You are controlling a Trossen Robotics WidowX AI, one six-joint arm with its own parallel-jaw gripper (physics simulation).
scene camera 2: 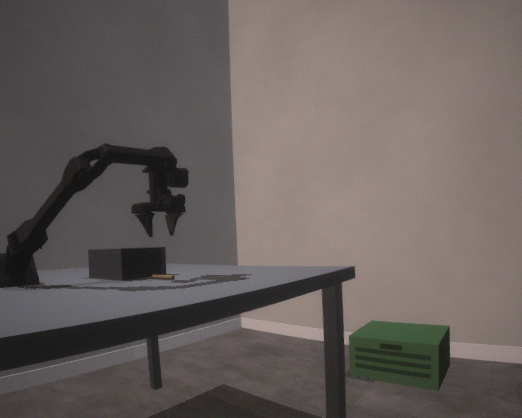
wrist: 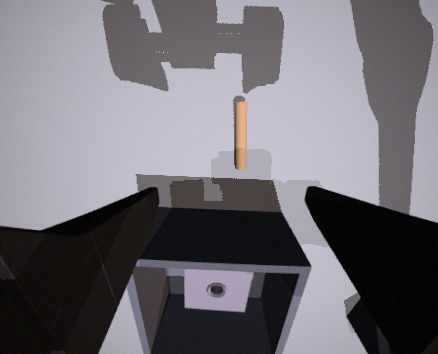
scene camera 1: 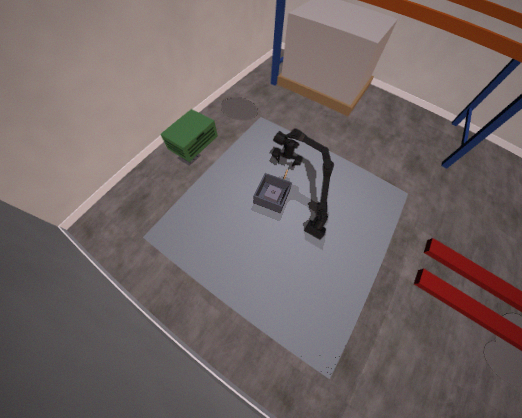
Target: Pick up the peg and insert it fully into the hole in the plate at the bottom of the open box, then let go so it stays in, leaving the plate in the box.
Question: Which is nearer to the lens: the orange-brown peg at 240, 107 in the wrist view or the plate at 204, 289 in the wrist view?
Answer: The orange-brown peg.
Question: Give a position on a grey box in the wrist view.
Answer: At 261, 242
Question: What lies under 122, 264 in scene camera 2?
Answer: A grey box.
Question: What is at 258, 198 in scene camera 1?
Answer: A grey box.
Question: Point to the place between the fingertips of my gripper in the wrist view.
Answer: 233, 194
